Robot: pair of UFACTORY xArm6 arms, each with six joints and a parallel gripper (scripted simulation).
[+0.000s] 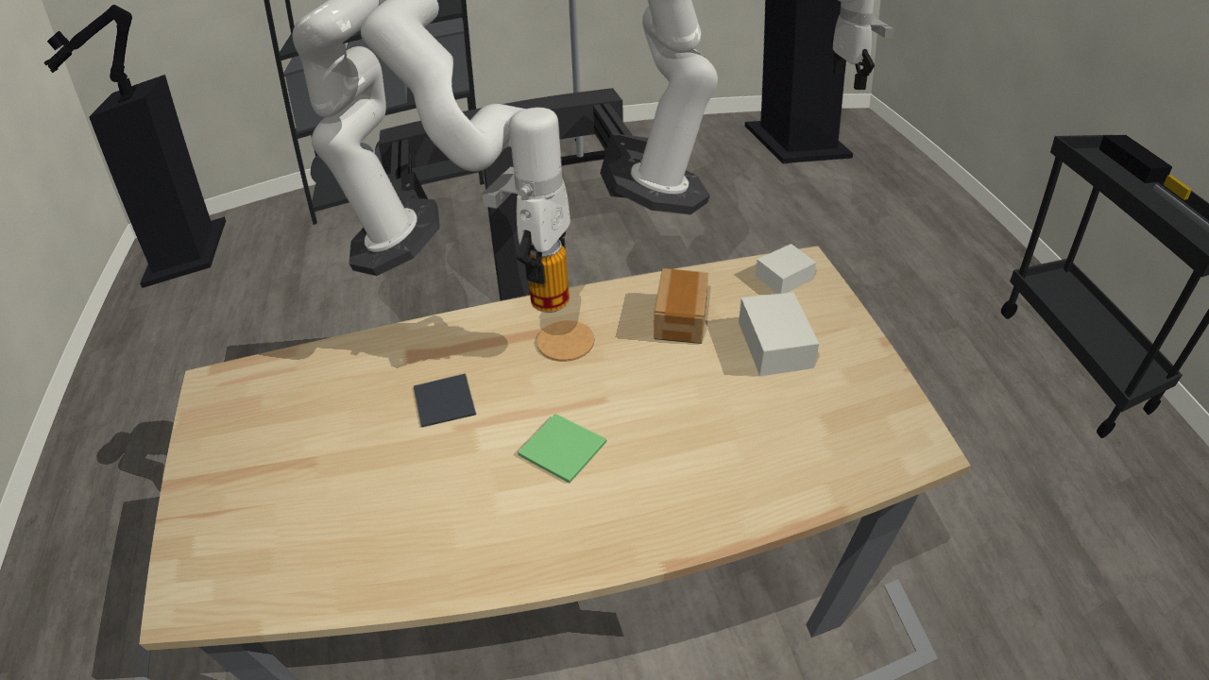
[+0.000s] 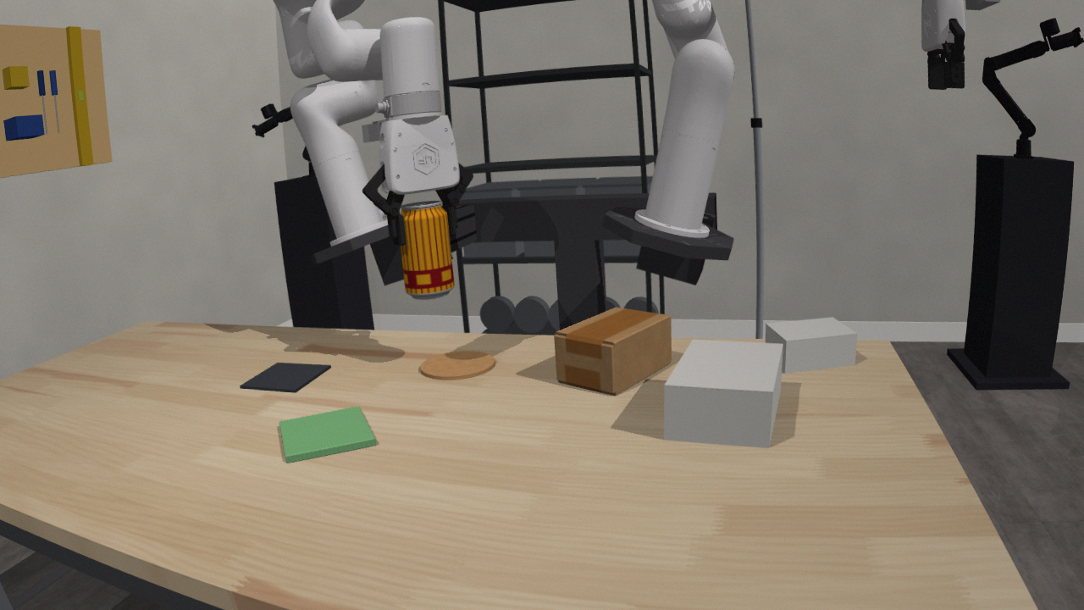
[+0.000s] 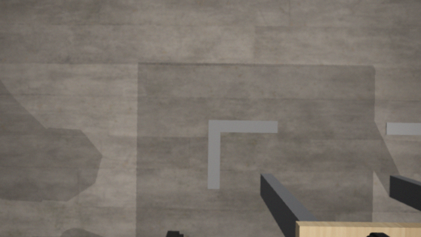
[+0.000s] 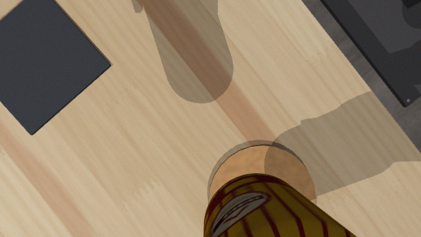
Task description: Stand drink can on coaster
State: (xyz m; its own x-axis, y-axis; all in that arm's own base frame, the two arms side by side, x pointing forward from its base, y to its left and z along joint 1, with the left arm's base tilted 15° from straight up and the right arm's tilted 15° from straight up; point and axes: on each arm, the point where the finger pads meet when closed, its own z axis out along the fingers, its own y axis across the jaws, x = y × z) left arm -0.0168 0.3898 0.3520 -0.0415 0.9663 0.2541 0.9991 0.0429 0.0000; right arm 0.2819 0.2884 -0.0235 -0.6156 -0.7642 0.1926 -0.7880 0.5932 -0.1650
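Note:
The round cork coaster lies 10 mm behind my right hand, 20 mm to the left of it and 200 mm below it. Round my right hand: brown cardboard box 10 mm behind, 250 mm to the left, 160 mm below; drink can 30 mm below; dark square coaster 70 mm ahead, 220 mm to the right, 200 mm below.

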